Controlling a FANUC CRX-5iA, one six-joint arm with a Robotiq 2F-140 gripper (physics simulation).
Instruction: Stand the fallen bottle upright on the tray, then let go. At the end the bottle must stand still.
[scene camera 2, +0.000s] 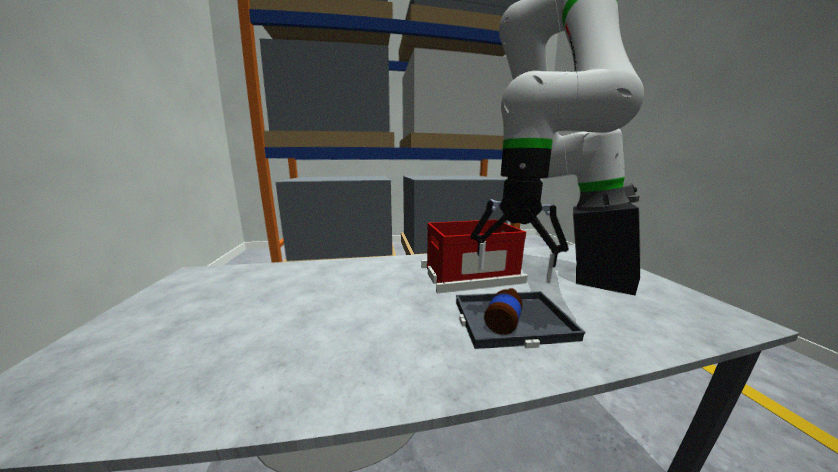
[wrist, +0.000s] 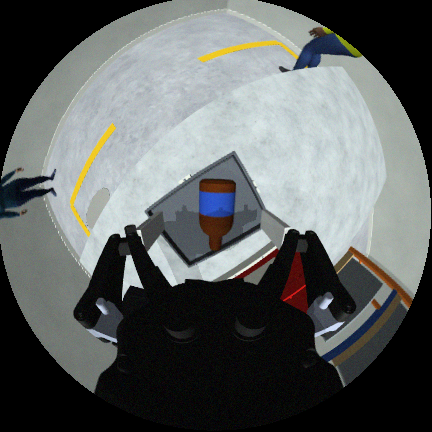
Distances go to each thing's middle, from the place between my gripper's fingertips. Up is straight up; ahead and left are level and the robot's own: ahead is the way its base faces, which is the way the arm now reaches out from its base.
Scene:
Right now the brown bottle (scene camera 2: 502, 315) is 10 cm below my hand and 2 cm to the right of it. The rest, counted from my hand: red crate (scene camera 2: 452, 254) (30 cm to the right, 7 cm behind, 5 cm below); then dark tray (scene camera 2: 540, 318) (13 cm below, 3 cm behind, 2 cm to the right).

